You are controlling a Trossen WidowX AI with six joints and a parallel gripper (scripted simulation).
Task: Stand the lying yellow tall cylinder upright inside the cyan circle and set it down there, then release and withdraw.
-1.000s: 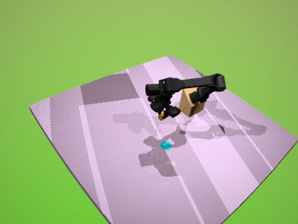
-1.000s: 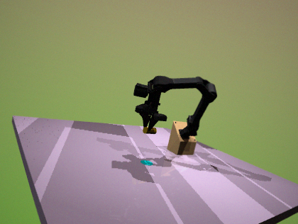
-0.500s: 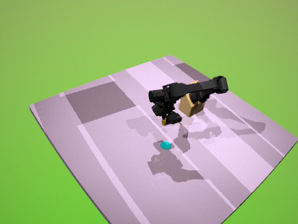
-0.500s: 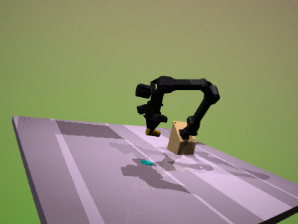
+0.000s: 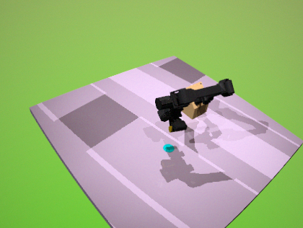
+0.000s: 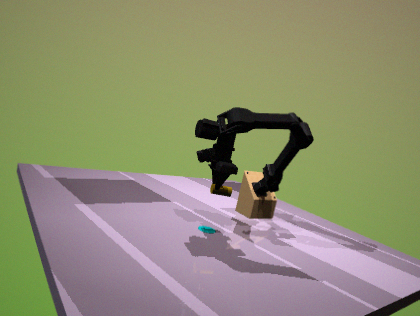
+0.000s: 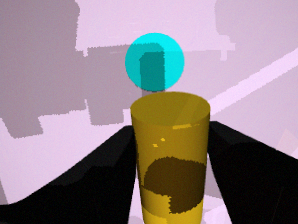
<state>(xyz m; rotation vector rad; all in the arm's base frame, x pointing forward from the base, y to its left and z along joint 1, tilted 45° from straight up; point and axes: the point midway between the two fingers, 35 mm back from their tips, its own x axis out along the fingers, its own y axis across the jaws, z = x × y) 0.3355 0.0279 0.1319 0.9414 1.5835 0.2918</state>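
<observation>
My gripper tip is now 14 cm above the cyan circle. From my gripper tip the other things lie so: yellow tall cylinder 2 cm behind, 1 cm to the left.
</observation>
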